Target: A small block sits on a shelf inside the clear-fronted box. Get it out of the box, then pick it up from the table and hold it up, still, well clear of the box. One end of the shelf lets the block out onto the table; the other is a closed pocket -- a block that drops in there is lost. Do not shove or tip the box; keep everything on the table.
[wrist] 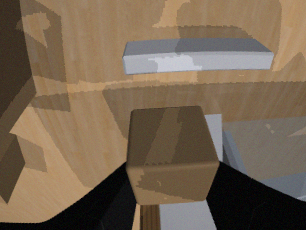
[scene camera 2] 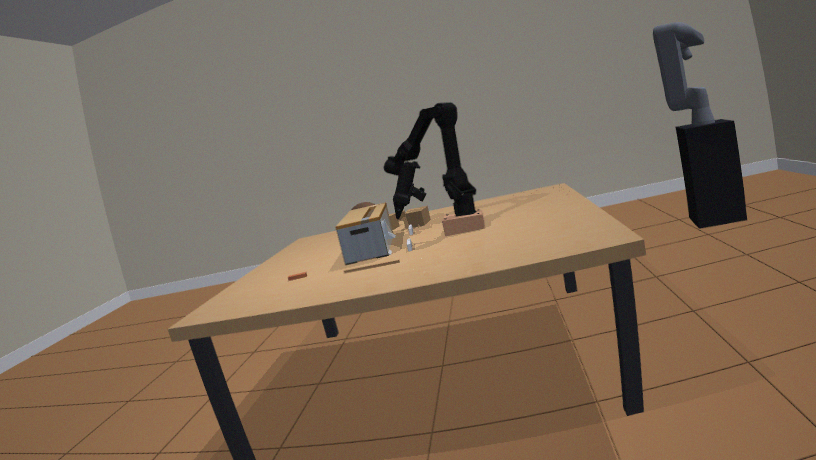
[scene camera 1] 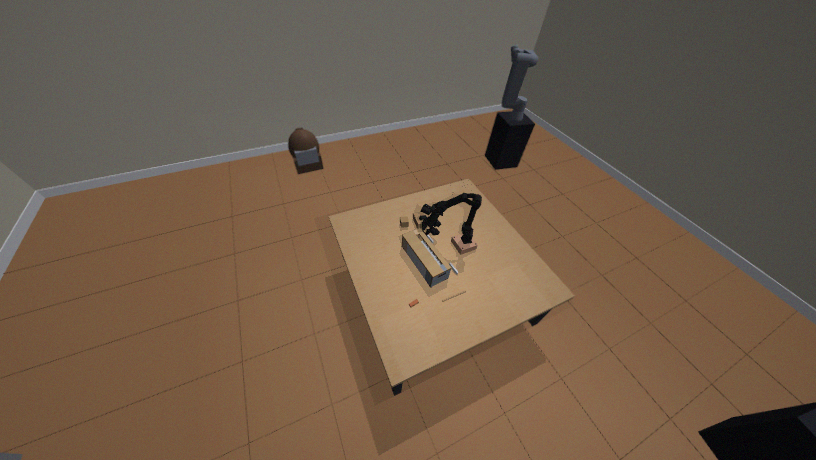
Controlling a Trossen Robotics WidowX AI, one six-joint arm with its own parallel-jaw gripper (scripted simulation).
Observation:
The pictures show: my gripper and a brown block.

